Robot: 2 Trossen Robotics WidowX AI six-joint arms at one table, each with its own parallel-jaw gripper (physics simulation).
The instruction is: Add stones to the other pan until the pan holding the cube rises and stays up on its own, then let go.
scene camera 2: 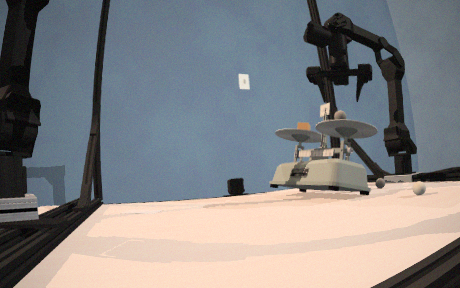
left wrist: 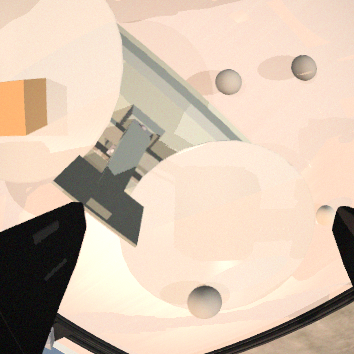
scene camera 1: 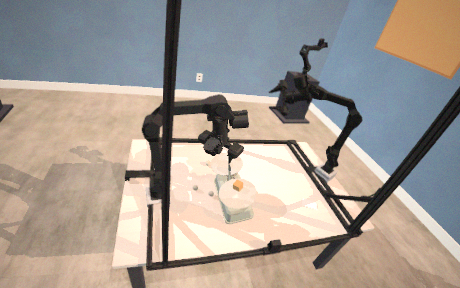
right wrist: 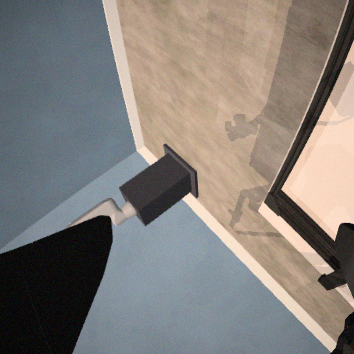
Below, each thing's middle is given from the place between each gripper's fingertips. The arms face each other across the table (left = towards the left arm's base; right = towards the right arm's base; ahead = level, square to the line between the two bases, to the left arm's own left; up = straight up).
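The orange cube [left wrist: 30,94] is 18 cm below my right hand, 42 cm behind it and 31 cm to the left of it. As for the grey balance scale [scene camera 2: 319,173], I see that it is 25 cm below my right hand, 29 cm to the left of it and 35 cm behind it.
Measured from my left hand, the grey balance scale is 12 cm below, 4 cm behind and 7 cm to the right of it. With the orange cube, my left gripper is 6 cm above it, 11 cm past it and 5 cm to the left of it.
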